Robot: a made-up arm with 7 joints. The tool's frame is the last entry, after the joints. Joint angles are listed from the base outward. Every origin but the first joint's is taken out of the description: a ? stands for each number. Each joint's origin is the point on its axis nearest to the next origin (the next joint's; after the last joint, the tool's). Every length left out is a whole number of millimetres.
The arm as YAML. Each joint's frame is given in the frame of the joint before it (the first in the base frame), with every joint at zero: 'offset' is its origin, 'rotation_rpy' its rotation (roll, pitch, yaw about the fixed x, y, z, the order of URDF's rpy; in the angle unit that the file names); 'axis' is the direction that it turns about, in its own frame. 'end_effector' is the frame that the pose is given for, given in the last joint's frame.
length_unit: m
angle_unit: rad
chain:
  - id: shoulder
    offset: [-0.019, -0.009, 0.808]
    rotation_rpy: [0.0, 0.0, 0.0]
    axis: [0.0, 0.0, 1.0]
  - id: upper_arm
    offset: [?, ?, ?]
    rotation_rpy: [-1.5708, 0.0, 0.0]
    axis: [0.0, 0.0, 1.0]
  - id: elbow
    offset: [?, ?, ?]
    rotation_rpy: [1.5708, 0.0, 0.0]
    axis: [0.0, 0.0, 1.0]
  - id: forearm
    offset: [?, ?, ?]
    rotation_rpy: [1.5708, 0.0, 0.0]
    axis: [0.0, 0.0, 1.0]
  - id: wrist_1
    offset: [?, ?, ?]
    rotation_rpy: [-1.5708, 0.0, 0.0]
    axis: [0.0, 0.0, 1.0]
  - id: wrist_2
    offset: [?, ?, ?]
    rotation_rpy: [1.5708, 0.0, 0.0]
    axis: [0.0, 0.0, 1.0]
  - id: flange
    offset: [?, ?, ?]
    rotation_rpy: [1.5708, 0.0, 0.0]
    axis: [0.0, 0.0, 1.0]
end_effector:
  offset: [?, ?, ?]
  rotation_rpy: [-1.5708, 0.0, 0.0]
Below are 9 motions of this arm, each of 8 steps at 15 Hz.
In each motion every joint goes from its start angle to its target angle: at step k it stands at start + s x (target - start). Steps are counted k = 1, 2, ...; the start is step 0. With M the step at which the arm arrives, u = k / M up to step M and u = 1 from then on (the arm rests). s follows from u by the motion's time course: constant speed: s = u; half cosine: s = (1 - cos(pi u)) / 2; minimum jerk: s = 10 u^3 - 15 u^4 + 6 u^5.
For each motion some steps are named. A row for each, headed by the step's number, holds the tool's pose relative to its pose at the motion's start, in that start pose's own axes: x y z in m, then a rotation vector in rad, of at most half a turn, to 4 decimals.
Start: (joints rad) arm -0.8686 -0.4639 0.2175 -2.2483 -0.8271 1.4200 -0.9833
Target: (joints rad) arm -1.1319 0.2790 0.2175 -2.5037 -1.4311 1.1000 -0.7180
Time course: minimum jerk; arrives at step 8
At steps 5, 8:
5: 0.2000 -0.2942 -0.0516 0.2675 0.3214 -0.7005
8: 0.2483 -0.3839 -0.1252 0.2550 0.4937 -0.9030

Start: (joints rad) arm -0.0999 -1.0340 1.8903 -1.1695 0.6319 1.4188 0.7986
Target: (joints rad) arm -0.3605 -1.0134 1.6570 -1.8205 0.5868 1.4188 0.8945
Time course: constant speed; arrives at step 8
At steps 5, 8:
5: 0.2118 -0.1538 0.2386 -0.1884 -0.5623 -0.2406
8: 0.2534 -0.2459 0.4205 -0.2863 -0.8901 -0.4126

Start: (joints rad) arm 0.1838 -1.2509 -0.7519 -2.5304 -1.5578 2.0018 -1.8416
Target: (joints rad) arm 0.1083 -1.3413 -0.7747 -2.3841 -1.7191 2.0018 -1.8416
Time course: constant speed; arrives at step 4
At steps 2, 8:
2: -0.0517 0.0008 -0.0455 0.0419 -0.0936 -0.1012
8: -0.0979 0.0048 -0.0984 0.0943 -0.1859 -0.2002

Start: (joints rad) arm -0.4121 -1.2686 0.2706 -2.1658 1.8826 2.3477 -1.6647
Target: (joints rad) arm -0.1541 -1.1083 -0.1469 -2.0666 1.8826 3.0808 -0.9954
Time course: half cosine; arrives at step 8
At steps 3, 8:
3: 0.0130 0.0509 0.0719 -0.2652 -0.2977 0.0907
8: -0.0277 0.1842 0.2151 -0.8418 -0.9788 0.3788

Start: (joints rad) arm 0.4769 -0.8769 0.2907 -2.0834 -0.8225 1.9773 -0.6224
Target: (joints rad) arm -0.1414 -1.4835 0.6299 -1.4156 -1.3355 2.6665 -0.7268
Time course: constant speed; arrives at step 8
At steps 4, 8:
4: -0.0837 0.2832 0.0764 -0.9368 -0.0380 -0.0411
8: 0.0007 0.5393 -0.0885 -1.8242 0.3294 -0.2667

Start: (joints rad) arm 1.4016 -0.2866 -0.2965 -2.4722 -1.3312 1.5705 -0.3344
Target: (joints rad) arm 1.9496 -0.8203 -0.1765 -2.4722 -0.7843 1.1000 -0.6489
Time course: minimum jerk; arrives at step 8
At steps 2, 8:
2: -0.0175 0.0402 0.0022 0.0142 0.0047 0.0354
8: -0.2477 0.2983 -0.0821 0.1042 0.3342 0.4515

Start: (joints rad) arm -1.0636 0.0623 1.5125 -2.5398 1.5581 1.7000 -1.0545
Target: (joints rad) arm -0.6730 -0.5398 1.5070 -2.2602 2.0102 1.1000 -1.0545
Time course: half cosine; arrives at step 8
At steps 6, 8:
6: 0.0123 -0.1723 -0.1343 0.2315 0.3212 -0.4103
8: -0.0023 -0.2118 -0.1590 0.2837 0.3767 -0.5141

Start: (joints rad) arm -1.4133 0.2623 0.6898 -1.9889 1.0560 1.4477 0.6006
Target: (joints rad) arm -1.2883 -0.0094 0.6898 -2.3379 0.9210 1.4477 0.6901
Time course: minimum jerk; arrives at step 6
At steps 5, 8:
5: 0.0078 -0.1010 0.0764 -0.3104 -0.2469 0.1332
8: 0.0080 -0.1038 0.0799 -0.3209 -0.2559 0.1391

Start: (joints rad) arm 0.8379 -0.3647 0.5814 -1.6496 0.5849 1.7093 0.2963
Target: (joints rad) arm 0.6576 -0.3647 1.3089 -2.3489 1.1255 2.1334 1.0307
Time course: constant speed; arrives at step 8
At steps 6, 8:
6: -0.1413 -0.3754 0.0118 -0.0466 -0.7173 -0.3953
8: -0.2249 -0.4678 0.0584 -0.1691 -1.0027 -0.4492

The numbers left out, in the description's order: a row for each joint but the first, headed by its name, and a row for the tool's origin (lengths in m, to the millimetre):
upper_arm: -0.005 -0.001 0.0
elbow: -0.016 -0.229 0.0
forearm: 0.129 0.002 0.0
wrist_1: -0.096 0.484 0.0
wrist_2: -0.003 0.002 0.0
flange: 0.032 -0.054 0.0
tool: 0.026 -0.012 0.0

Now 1 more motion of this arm.
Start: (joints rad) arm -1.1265 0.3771 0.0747 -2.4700 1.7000 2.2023 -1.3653
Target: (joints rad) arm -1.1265 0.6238 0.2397 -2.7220 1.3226 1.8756 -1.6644
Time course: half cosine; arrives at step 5
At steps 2, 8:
2: -0.0921 -0.0394 0.0218 0.1037 0.0494 -0.2574
8: -0.2762 -0.0654 0.0308 0.4244 0.0628 -0.6887

